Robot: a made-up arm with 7 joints.
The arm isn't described. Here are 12 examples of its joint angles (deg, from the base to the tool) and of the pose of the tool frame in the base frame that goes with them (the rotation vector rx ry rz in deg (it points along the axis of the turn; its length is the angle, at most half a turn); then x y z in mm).
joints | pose
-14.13 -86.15 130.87 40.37 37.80 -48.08 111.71 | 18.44 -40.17 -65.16 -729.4 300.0 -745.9
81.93 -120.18 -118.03 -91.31 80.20 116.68 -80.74 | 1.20 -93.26 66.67 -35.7 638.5 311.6
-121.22 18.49 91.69 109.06 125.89 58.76 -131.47 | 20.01 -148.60 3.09 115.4 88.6 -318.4
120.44 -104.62 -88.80 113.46 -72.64 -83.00 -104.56 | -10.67 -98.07 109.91 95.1 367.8 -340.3
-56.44 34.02 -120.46 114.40 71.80 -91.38 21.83 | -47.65 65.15 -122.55 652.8 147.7 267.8
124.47 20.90 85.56 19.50 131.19 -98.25 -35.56 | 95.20 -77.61 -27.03 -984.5 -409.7 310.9
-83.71 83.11 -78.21 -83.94 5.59 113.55 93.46 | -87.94 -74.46 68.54 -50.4 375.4 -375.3
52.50 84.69 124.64 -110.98 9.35 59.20 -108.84 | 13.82 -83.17 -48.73 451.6 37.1 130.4
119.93 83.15 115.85 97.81 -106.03 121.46 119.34 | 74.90 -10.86 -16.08 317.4 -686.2 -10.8
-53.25 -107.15 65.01 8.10 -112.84 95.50 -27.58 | 38.85 -101.95 -137.66 -221.8 -359.5 -79.1
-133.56 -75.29 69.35 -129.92 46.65 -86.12 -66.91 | -22.81 109.63 26.20 -519.5 514.7 243.8
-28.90 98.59 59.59 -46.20 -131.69 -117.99 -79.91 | -76.25 -73.75 -117.87 924.3 -279.5 460.2
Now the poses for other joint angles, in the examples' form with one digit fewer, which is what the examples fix.
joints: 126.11 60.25 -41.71 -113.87 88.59 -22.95 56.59
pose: -24.0 -103.4 136.6 480 -949 482
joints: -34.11 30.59 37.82 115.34 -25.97 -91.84 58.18
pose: 12.2 -155.5 -85.9 87 787 -551
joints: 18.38 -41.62 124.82 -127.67 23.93 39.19 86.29
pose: -70.7 -95.1 124.8 -228 -184 317
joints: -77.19 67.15 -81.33 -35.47 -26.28 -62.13 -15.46
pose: -107.9 49.9 6.2 -258 940 -789
